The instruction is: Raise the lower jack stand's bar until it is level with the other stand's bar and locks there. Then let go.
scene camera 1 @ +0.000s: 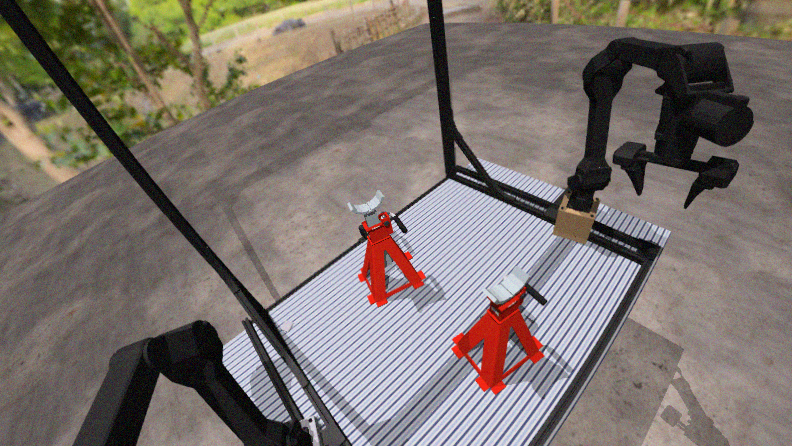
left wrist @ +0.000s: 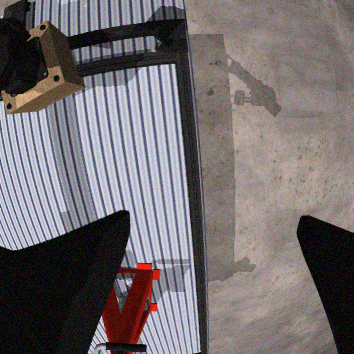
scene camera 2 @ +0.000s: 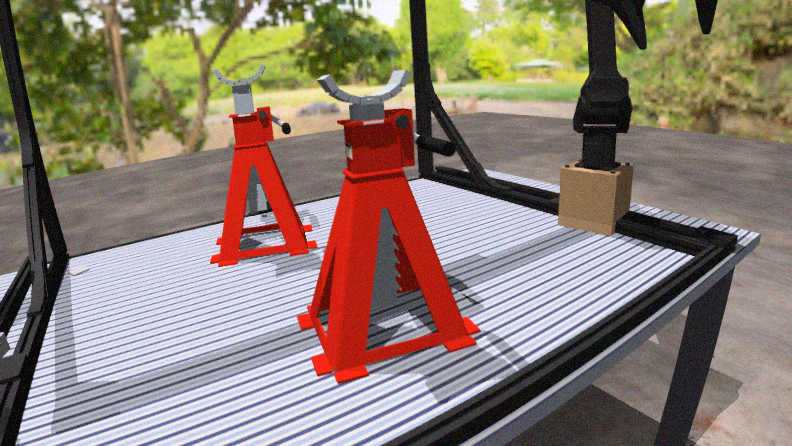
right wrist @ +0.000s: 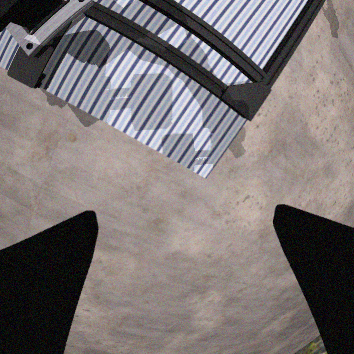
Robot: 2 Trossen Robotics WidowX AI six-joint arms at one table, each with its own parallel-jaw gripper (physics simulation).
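Places are measured from the left arm's base along level axes (x back, y right, z up), in millimetres.
Pixels of known places: left gripper, fingertip midpoint: [scene camera 1: 661,201] [left wrist: 218,224] [scene camera 2: 673,42]; right gripper, fingertip midpoint: [right wrist: 187,219]; left arm's base, link origin: [scene camera 1: 579,203] [left wrist: 23,66] [scene camera 2: 598,165]; right arm's base, link origin: [right wrist: 37,2].
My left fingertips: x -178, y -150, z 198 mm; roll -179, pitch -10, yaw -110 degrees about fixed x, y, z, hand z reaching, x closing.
Ahead of a thing's pixels: the offset from my left fingertips to its top centre. "spot": to the spot under its first point. Level surfaces: height alone.
The lower red jack stand [scene camera 1: 493,343] [scene camera 2: 374,146] [left wrist: 135,317] stands upright nearest the front edge. Its grey bar @[spot: dx -303, dy +202, dz -67 mm] [scene camera 2: 365,113] shows a short length under the curved saddle @[spot: dx -292, dy +208, dz -52 mm] [scene camera 1: 506,288] [scene camera 2: 368,99]. Its black handle @[spot: dx -249, dy +161, dz -97 mm] [scene camera 1: 536,294] [scene camera 2: 436,145] [left wrist: 126,347] sticks out to the right in the scene views. The other red stand [scene camera 1: 378,271] [scene camera 2: 253,132] is farther back, and its bar @[spot: dx -251, dy +562, dz -50 mm] [scene camera 2: 242,99] rises higher above its collar. My left gripper [scene camera 1: 663,200] [scene camera 2: 673,40] [left wrist: 218,224] is open, high at the right, apart from both stands. My right gripper [right wrist: 187,219] is open, beyond the table's edge.
The striped table @[dz -303 mm] [scene camera 1: 332,332] [scene camera 2: 166,310] [right wrist: 150,100] carries both stands. Black rails [scene camera 2: 532,371] run along its edges, with upright posts [scene camera 1: 440,83] at the back corners. The left arm stands on a wooden block [scene camera 1: 574,224] [scene camera 2: 594,196] [left wrist: 60,70] at the right.
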